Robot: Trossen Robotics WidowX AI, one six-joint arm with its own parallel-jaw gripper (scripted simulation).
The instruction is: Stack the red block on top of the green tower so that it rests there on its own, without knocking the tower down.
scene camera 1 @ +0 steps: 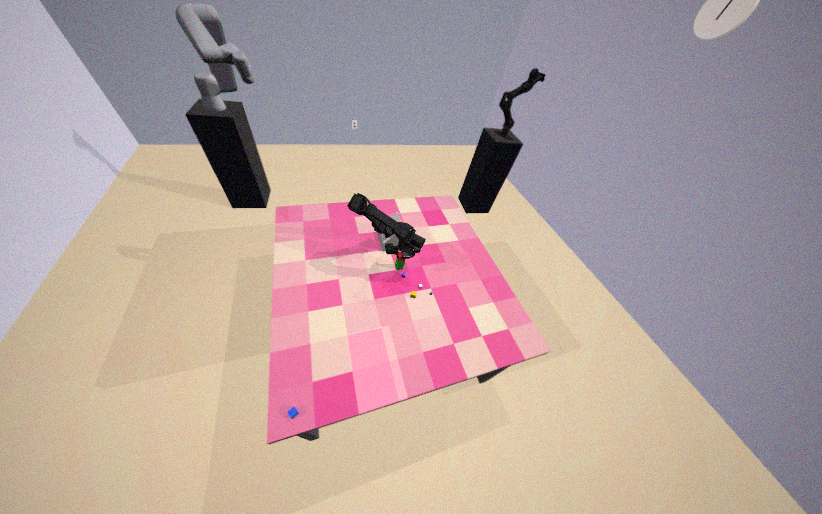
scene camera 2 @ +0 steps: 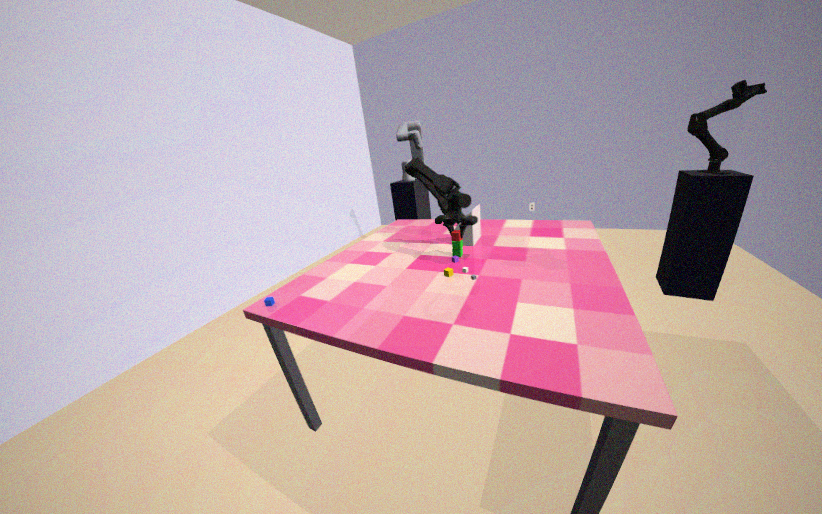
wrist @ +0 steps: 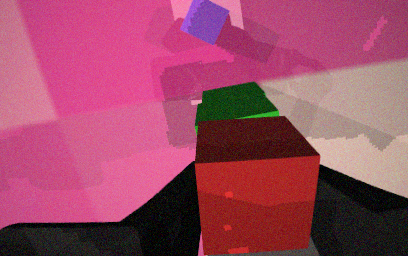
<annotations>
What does my gripper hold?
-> A red block.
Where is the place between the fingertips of my gripper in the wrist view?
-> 244, 167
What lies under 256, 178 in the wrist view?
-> A red block.
</annotations>
